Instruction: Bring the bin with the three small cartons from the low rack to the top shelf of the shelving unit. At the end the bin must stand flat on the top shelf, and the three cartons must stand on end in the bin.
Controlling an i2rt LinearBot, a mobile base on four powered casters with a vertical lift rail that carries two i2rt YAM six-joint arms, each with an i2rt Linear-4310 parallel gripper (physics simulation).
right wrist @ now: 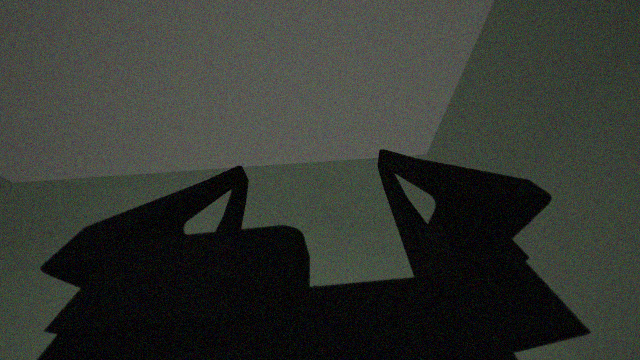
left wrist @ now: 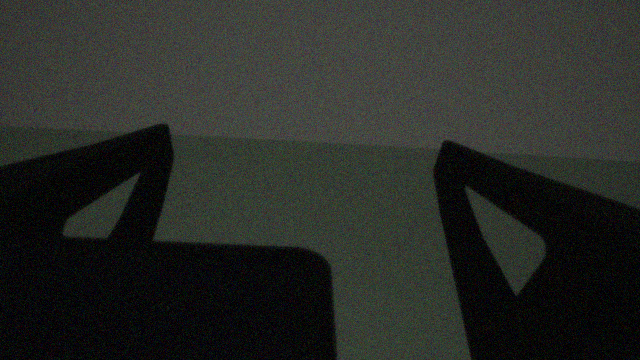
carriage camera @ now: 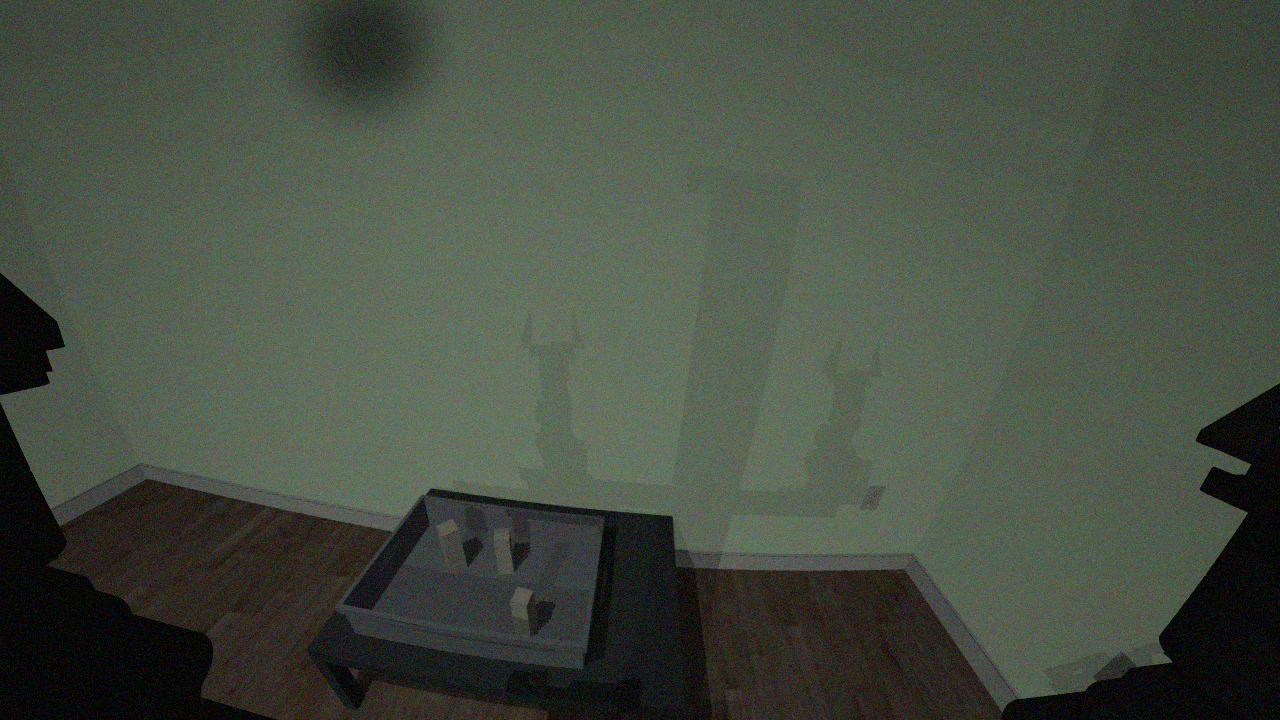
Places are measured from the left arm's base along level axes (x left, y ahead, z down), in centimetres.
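Pixels of known places: left gripper, fingertip midpoint: [left wrist: 308, 148]; right gripper, fingertip midpoint: [right wrist: 311, 165].
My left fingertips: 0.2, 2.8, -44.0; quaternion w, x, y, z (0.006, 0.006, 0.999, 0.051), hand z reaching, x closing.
Observation:
For each thing: its top centre in the pictures, then the offset to it from my left fingertips, as dx, dy, dz. "spot": a spot on its surface instead. Level surfaces: height alone.
- grey bin, middle of its top: [carriage camera: 486, 559] +0.6, +54.3, +86.4
- third carton, surface spot: [carriage camera: 523, 610] spot: -13.6, +41.2, +85.9
- Wooden floor, its level: dz +128.9
The grey bin [carriage camera: 465, 642] stands on the dark low rack [carriage camera: 646, 582] at the lower middle of the carriage view, towards the rack's left side. Three small pale cartons stand on end in it: one carton [carriage camera: 452, 547] at the back left, another carton [carriage camera: 504, 551] at the back middle, a third carton [carriage camera: 523, 610] near the front right. My left gripper [left wrist: 308, 148] is open, with wall and ceiling between its fingers. My right gripper [right wrist: 311, 165] is open too and empty. Both are apart from the bin. The shelving unit does not show in these views.
A green wall [carriage camera: 626, 268] stands close behind the rack, with the robot's shadow on it. Another wall [carriage camera: 1118, 402] runs along the right. Wooden floor [carriage camera: 796, 635] lies on both sides of the rack. Dark parts of my arms fill the left and right edges of the carriage view.

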